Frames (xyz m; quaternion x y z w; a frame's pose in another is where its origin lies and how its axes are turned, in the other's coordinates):
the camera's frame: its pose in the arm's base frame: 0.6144 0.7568 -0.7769 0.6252 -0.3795 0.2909 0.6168
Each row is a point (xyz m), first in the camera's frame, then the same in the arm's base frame.
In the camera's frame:
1: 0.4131 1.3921 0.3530
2: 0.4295 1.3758 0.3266
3: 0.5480 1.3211 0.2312
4: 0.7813 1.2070 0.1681
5: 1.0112 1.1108 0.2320
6: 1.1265 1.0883 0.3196
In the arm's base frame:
1: -0.3585 0.4270 0.3084
2: -0.3332 0.4505 0.3149
3: -0.2134 0.5287 0.3901
4: 0.0149 0.5588 0.5258
5: 0.2132 0.4641 0.6596
6: 0.2854 0.3627 0.7370

